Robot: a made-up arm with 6 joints.
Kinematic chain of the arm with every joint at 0, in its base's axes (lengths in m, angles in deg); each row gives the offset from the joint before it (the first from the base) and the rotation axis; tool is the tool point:
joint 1: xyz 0 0 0.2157 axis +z
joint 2: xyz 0 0.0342 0 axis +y
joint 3: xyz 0 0 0.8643 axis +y
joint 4: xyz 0 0 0.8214 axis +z
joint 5: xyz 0 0 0 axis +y
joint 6: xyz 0 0 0.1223 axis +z
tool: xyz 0 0 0
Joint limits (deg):
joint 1: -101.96..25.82
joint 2: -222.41..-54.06
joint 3: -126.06..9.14
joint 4: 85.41..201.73
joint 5: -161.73..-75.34
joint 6: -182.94..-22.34
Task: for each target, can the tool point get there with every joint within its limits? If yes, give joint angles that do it. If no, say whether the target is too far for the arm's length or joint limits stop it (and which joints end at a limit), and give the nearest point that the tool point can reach.
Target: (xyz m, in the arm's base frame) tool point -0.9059 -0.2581 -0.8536
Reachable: yes | joints 15.60 -105.54 -74.84 161.15 -82.66 -121.14
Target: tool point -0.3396 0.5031 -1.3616
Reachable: yes | joints -60.00 -156.57 -11.58 141.13 -90.05 -89.37
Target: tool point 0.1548 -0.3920 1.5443
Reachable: no: joint limits stop it (at a limit: joint 2, joint 3, joint 4, joint 5) | nearest point 0.2750 -0.6964 0.4146 | short by 1.176 m
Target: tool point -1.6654 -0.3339 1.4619
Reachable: no: too far | nearest point -1.3650 -0.2737 1.2351 | short by 0.381 m
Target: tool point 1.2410 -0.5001 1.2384
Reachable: no: joint limits stop it (at a limit: joint 2, joint 5) | nearest point 0.8716 -0.3512 0.3611 | short by 0.963 m
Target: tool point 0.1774 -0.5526 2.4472
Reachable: no: too far | nearest point -1.0737 -0.5284 1.3838 | short by 1.642 m
